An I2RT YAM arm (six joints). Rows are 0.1 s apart.
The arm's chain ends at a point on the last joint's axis. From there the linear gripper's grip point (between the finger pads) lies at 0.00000 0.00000 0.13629 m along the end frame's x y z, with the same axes.
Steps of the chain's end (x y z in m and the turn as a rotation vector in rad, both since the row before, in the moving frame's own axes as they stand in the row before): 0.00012, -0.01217, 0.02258, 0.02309, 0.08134, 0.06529; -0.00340, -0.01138, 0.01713, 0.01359, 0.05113, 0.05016; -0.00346, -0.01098, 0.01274, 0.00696, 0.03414, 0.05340; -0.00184, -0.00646, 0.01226, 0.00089, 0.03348, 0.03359; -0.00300, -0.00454, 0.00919, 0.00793, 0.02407, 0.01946; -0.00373, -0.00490, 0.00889, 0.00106, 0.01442, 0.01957; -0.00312, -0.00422, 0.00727, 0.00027, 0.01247, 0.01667
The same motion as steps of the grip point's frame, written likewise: 0.01129, -0.01495, 0.02209, 0.02309, 0.08134, 0.06529; 0.00361, -0.01306, 0.01694, 0.01359, 0.05113, 0.05016; 0.00122, -0.01180, 0.01266, 0.00696, 0.03414, 0.05340; 0.00272, -0.00650, 0.01218, 0.00089, 0.03348, 0.03359; 0.00029, -0.00559, 0.00915, 0.00793, 0.02407, 0.01946; -0.00176, -0.00503, 0.00888, 0.00106, 0.01442, 0.01957; -0.00142, -0.00424, 0.00726, 0.00027, 0.01247, 0.01667
